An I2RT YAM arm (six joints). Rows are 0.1 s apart.
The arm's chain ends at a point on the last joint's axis. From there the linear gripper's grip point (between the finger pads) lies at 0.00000 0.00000 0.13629 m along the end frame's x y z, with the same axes.
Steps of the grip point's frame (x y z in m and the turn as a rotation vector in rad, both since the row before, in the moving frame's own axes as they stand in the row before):
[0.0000 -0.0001 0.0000 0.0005 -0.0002 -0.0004]
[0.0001 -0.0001 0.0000 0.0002 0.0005 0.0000]
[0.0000 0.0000 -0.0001 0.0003 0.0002 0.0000]
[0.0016 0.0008 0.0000 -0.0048 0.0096 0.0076]
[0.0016 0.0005 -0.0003 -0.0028 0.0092 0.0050]
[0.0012 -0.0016 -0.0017 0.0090 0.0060 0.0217]
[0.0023 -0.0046 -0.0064 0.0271 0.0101 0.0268]
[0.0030 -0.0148 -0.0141 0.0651 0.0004 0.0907]
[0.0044 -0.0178 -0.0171 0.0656 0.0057 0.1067]
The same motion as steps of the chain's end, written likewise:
[0.0000 0.0000 0.0000 0.0005 -0.0002 -0.0004]
[0.0000 -0.0001 0.0000 0.0002 0.0005 0.0000]
[0.0000 0.0000 -0.0001 0.0003 0.0002 0.0000]
[0.0003 0.0001 0.0000 -0.0048 0.0096 0.0076]
[0.0003 0.0001 -0.0003 -0.0028 0.0092 0.0050]
[0.0004 -0.0004 -0.0017 0.0090 0.0060 0.0217]
[0.0009 -0.0009 -0.0063 0.0271 0.0101 0.0268]
[0.0025 -0.0059 -0.0138 0.0651 0.0004 0.0907]
[0.0031 -0.0089 -0.0168 0.0656 0.0057 0.1067]

